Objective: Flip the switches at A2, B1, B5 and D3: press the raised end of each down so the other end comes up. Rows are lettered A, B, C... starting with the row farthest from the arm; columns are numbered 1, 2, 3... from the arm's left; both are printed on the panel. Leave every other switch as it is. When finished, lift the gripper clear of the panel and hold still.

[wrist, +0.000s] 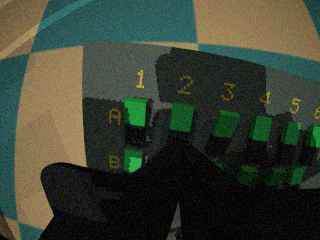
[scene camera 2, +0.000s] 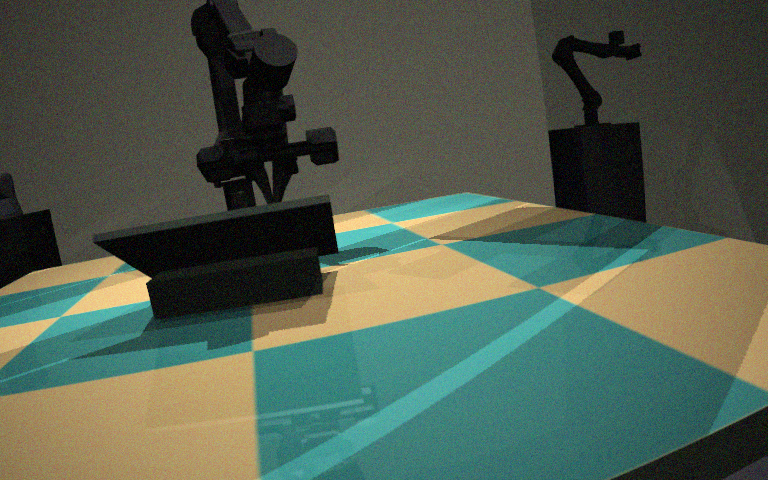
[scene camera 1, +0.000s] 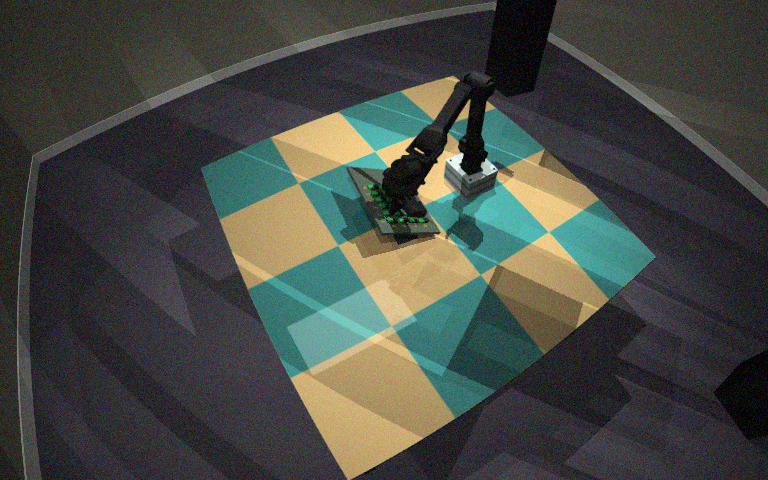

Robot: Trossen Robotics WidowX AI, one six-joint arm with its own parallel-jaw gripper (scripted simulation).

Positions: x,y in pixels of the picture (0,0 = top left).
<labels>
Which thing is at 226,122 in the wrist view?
A rocker switch.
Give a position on a rocker switch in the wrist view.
181,114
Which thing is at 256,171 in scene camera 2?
My gripper.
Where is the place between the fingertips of my gripper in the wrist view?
177,144
</labels>
